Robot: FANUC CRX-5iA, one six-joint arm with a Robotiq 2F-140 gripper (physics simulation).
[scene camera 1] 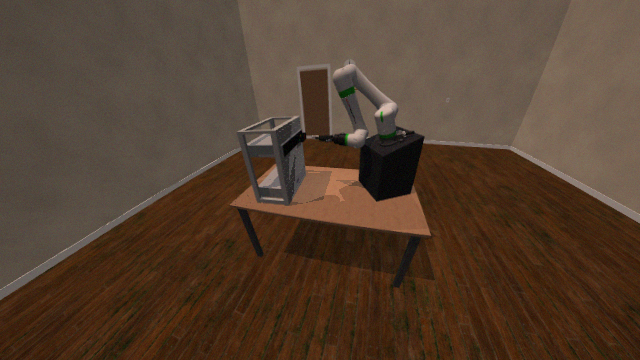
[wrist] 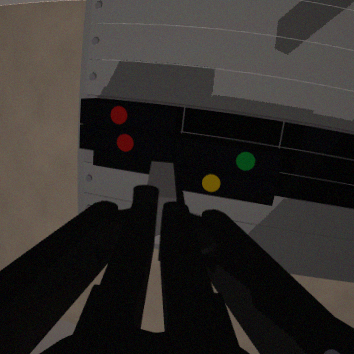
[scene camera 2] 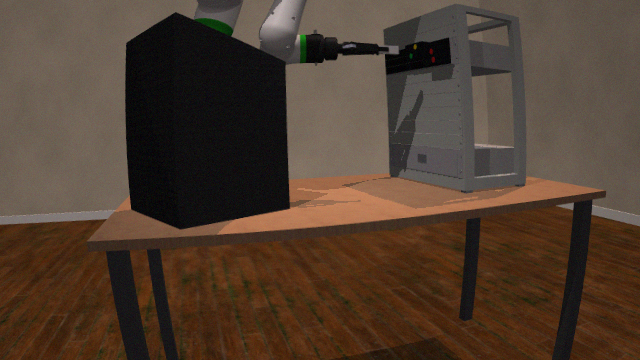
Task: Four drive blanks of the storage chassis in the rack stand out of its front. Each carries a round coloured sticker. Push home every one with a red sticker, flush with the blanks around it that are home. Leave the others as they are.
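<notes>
The black storage chassis (scene camera 1: 292,144) (scene camera 2: 444,57) (wrist: 315,167) sits high in the grey rack (scene camera 1: 281,165) (scene camera 2: 466,125) (wrist: 175,45). The wrist view shows it upside down. Two blanks with red stickers, one in the middle row (scene camera 2: 431,51) (wrist: 125,143) and one in the bottom row (scene camera 2: 433,59) (wrist: 118,115), share the end column; their stepped outline suggests they stand out. The yellow-sticker blank (scene camera 2: 415,46) (wrist: 211,183) and green-sticker blank (scene camera 2: 411,56) (wrist: 245,161) also look proud. My gripper (scene camera 1: 309,137) (scene camera 2: 392,50) (wrist: 160,179) is shut and empty, its tips before the chassis, between the red and yellow stickers in the wrist view; contact is unclear.
The rack stands on the wooden table (scene camera 1: 370,212) (scene camera 2: 345,220). A grey unit (scene camera 2: 442,159) sits low in the rack. The arm (scene camera 1: 357,137) (scene camera 2: 280,35) stands on a large black pedestal (scene camera 1: 392,172) (scene camera 2: 210,135) opposite the rack.
</notes>
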